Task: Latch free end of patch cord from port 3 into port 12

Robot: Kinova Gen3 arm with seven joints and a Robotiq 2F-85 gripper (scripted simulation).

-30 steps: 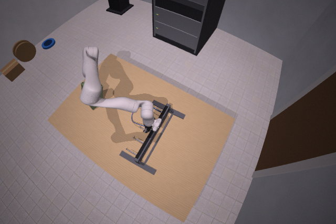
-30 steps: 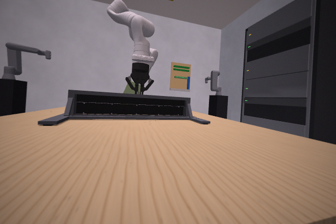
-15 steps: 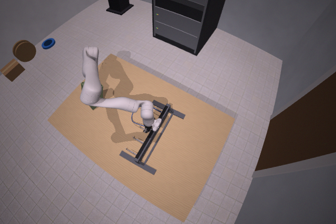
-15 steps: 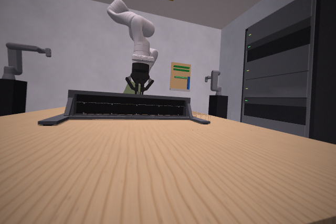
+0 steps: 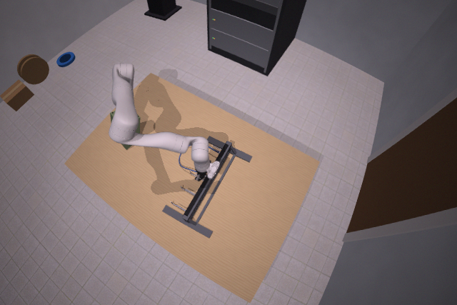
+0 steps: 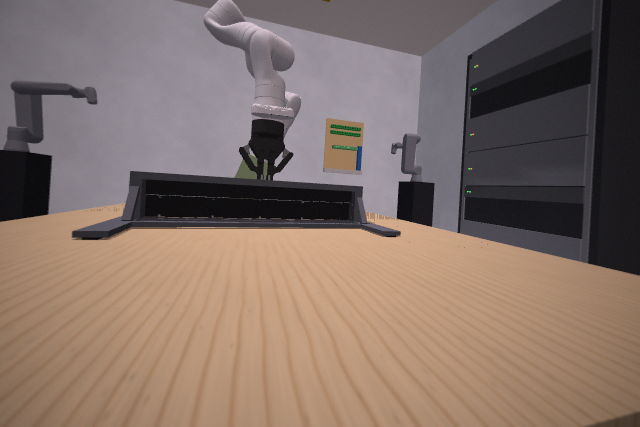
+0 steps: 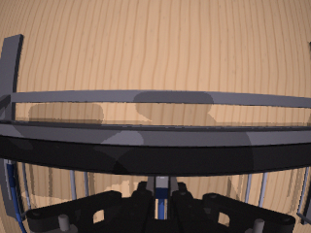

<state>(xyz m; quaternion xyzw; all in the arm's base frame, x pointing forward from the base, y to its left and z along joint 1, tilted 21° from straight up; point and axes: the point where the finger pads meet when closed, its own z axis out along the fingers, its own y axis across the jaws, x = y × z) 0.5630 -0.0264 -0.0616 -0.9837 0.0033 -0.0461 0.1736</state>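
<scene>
Right now the plug is 20 mm below my hand and 10 mm ahead of it.
</scene>
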